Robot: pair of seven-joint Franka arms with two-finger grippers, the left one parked.
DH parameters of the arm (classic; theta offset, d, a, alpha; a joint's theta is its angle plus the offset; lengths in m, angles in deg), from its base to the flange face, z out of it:
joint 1: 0 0.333 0 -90
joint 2: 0 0 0 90
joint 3: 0 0.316 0.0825 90
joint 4: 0 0 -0.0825 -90
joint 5: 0 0.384 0 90
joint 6: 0 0 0.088 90
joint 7: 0 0.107 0 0
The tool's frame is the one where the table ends.
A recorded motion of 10 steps. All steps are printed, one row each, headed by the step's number.
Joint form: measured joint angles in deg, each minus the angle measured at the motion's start. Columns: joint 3, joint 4, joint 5, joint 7, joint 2, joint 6, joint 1.
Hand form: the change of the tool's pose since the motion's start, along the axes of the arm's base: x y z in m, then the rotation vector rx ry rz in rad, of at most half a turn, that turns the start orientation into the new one. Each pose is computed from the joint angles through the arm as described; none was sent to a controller.
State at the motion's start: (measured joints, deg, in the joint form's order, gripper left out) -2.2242 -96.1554 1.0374 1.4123 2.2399 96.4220 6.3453
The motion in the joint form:
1: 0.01 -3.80 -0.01 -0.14 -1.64 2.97 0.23
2: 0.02 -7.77 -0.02 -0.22 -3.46 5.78 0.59
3: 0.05 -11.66 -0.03 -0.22 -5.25 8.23 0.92
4: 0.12 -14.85 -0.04 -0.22 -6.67 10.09 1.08
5: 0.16 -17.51 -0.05 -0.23 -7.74 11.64 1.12
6: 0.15 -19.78 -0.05 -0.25 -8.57 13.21 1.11
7: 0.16 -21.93 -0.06 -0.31 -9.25 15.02 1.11
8: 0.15 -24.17 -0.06 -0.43 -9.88 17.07 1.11
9: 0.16 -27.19 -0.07 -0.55 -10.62 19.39 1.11
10: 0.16 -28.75 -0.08 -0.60 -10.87 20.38 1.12
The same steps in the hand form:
1: -0.0069 0.0015 -0.0110 0.0019 -0.0140 0.0057
2: -0.0158 0.0040 -0.0222 0.0037 -0.0255 0.0128
3: -0.0257 0.0064 -0.0339 0.0051 -0.0314 0.0184
4: -0.0344 0.0076 -0.0443 0.0058 -0.0329 0.0219
5: -0.0415 0.0075 -0.0542 0.0061 -0.0322 0.0232
6: -0.0471 0.0067 -0.0631 0.0066 -0.0344 0.0228
7: -0.0517 0.0063 -0.0720 0.0072 -0.0403 0.0236
8: -0.0563 0.0057 -0.0817 0.0080 -0.0480 0.0250
9: -0.0635 0.0051 -0.0965 0.0081 -0.0487 0.0267
10: -0.0676 0.0048 -0.1056 0.0075 -0.0432 0.0276

